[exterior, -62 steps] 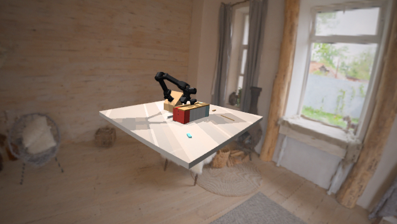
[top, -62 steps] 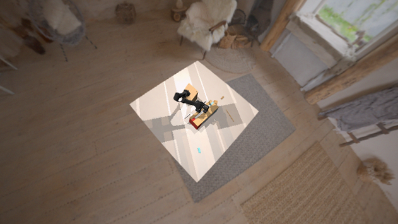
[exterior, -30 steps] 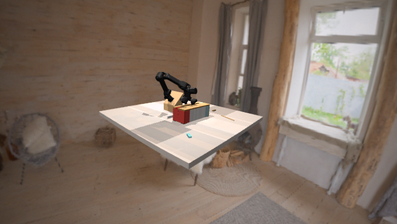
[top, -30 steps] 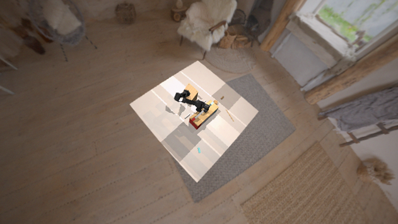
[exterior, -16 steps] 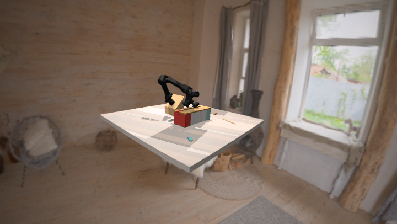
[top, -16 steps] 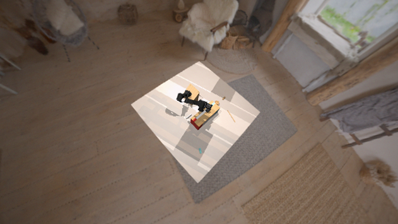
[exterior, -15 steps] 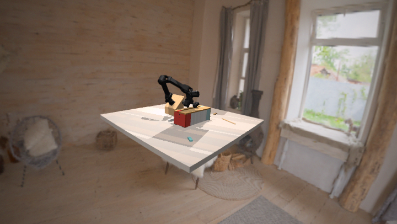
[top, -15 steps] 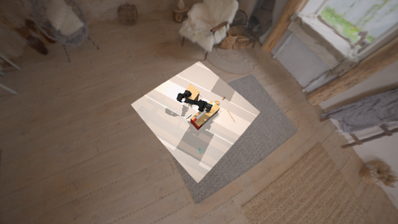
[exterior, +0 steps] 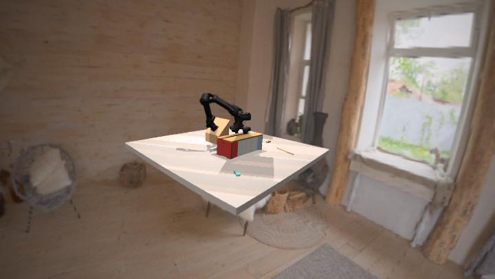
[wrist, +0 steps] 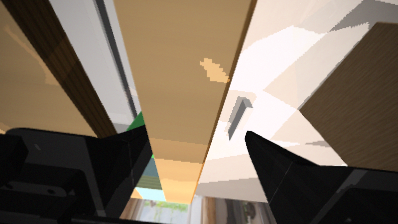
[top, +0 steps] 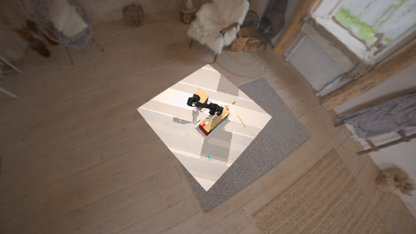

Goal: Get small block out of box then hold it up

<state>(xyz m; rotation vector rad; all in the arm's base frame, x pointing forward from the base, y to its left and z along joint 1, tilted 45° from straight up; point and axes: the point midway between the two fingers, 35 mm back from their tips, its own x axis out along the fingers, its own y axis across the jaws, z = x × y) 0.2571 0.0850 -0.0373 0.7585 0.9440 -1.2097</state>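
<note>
Right now the green block is 50 mm ahead of my gripper tip and 30 mm to the left of it. Also, from my gripper tip: thin wooden stick: 280 mm ahead, 240 mm to the left, 80 mm below; box: 80 mm to the right, 50 mm ahead, 30 mm below; tan rubber piece: 340 mm to the left, 80 mm below, 10 mm ahead.
</note>
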